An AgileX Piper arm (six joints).
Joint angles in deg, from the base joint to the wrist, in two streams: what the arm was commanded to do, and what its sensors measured. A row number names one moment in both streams.
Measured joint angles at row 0:
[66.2, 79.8, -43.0, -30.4, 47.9, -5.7]
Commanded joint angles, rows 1 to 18:
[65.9, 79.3, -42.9, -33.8, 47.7, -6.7]
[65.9, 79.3, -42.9, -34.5, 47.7, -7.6]
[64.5, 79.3, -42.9, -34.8, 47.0, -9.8]
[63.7, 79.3, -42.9, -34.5, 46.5, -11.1]
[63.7, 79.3, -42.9, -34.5, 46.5, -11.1]
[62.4, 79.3, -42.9, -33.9, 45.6, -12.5]
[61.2, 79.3, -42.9, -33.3, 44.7, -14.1]
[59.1, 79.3, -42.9, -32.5, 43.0, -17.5]
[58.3, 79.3, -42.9, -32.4, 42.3, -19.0]
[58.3, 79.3, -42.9, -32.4, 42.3, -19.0]
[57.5, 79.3, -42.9, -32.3, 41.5, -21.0]
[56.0, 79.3, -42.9, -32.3, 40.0, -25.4]
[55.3, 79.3, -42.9, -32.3, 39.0, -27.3]
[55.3, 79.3, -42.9, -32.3, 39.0, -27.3]
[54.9, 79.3, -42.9, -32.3, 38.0, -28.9]
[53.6, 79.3, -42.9, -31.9, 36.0, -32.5]
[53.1, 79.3, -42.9, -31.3, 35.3, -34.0]
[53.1, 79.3, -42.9, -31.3, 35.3, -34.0]
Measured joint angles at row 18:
[54.7, 79.8, -42.9, -31.2, 38.8, -28.6]
